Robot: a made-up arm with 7 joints. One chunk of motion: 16 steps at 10 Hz.
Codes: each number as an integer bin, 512 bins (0 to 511) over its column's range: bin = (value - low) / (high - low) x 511, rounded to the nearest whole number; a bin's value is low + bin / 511 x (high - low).
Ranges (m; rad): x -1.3..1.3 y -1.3..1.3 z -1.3..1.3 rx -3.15..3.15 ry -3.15..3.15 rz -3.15..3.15
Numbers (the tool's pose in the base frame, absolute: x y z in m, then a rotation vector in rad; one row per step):
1: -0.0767 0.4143 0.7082 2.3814 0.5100 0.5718
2: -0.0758 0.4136 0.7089 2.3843 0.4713 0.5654
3: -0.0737 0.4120 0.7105 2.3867 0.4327 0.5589
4: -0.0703 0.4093 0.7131 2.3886 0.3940 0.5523
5: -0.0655 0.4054 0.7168 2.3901 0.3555 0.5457
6: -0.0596 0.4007 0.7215 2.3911 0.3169 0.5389
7: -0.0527 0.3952 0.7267 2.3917 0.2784 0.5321
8: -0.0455 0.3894 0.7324 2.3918 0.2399 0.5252
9: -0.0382 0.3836 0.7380 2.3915 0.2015 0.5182
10: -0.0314 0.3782 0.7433 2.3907 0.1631 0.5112
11: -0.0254 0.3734 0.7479 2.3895 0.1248 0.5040
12: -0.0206 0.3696 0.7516 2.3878 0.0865 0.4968
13: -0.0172 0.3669 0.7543 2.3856 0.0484 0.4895
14: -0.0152 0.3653 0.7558 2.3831 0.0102 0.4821
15: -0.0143 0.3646 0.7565 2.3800 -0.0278 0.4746
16: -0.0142 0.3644 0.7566 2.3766 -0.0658 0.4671
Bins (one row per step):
1: 240 337 395 449 297 302
2: 241 337 395 449 294 301
3: 241 336 395 449 291 301
4: 242 336 396 449 287 300
5: 243 335 396 449 284 300
6: 244 334 397 449 281 299
7: 245 333 398 449 278 299
8: 247 332 399 450 275 298
9: 248 331 401 449 272 298
10: 249 330 402 449 269 297
11: 251 329 402 449 266 296
12: 251 328 403 449 263 296
13: 252 328 404 449 259 295
14: 253 327 404 449 256 295
15: 253 327 404 449 253 294
16: 253 327 404 448 250 293

